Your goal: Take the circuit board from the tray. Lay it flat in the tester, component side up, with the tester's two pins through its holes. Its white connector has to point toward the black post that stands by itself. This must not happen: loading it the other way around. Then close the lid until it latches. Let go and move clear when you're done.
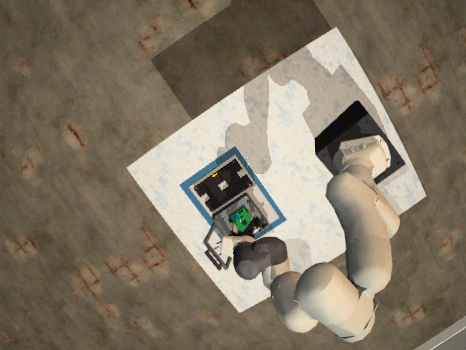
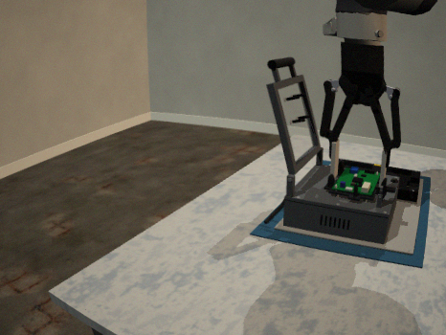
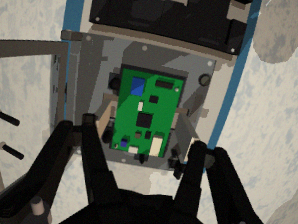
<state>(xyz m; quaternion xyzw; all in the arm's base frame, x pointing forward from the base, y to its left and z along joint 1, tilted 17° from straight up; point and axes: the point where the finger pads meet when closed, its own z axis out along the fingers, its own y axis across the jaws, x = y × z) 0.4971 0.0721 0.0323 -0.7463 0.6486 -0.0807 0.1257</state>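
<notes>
Right now my hand is 20 mm above the green circuit board. Also, from my hand: tester nest 10 mm to the left, 30 mm below; tester lid 120 mm ahead, 20 mm to the left, 90 mm above.
</notes>
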